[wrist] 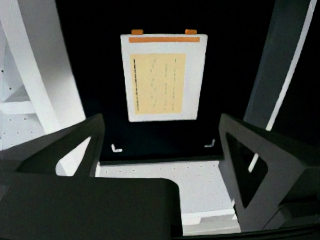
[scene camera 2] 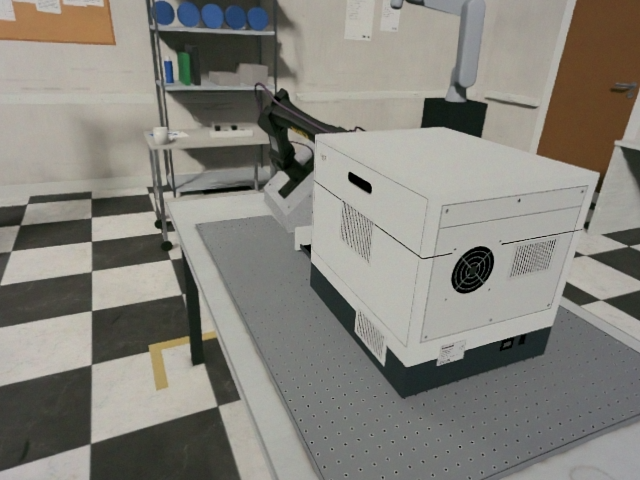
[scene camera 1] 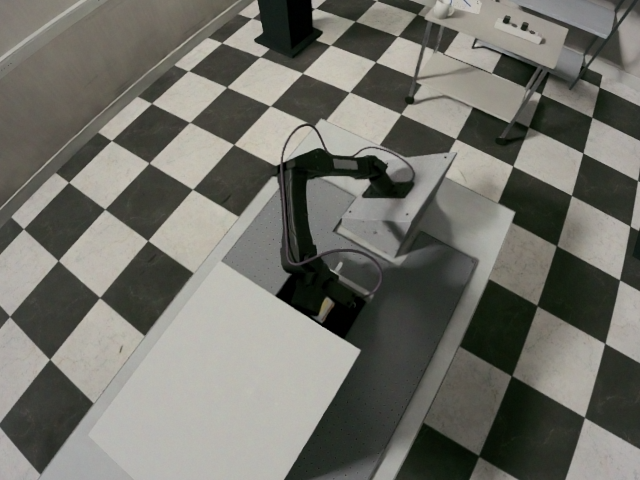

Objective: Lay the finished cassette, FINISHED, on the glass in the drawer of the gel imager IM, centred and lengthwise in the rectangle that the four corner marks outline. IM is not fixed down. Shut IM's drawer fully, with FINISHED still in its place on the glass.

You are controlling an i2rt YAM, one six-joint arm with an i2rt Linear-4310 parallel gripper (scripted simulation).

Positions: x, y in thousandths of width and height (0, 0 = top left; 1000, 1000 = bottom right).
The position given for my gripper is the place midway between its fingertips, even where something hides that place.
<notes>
I see my gripper (wrist: 505, 502), a gel imager IM (scene camera 2: 695, 534) and a finished cassette (wrist: 511, 306).
The gel imager IM also shows in the wrist view (wrist: 895, 456) and in scene camera 1 (scene camera 1: 374, 786). Scene camera 2 misses the finished cassette, which is hidden by the gel imager IM.
</notes>
